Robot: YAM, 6 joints.
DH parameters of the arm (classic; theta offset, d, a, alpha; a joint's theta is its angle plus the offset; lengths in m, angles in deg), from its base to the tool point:
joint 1: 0 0.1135 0.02 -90
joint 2: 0 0 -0.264 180
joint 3: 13.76 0 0.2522 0
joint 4: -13.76 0 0.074 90
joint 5: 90 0 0 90
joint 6: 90 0.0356 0 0
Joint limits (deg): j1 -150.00..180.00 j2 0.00..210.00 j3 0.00..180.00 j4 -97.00..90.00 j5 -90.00..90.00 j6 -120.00..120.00
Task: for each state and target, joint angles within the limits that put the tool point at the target. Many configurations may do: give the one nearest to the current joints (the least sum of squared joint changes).
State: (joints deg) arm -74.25 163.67 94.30 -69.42 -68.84 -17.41
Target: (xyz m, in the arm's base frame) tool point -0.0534 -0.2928 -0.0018
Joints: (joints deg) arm -106.60 147.94 75.52 -80.73 -65.80 -17.41
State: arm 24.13 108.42 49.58 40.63 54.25 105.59
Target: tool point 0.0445 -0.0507 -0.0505
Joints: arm -21.88 153.67 11.53 26.60 58.85 105.59
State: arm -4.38 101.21 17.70 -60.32 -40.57 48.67
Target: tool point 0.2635 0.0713 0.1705
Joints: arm 10.00 93.93 55.16 -48.22 -43.42 48.67
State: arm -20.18 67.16 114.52 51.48 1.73 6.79
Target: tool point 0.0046 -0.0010 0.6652
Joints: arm -19.83 60.18 104.63 54.40 -1.00 6.79
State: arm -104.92 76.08 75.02 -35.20 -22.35 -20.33
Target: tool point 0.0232 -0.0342 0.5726
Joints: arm -86.90 46.15 98.19 -29.88 -36.79 -20.33
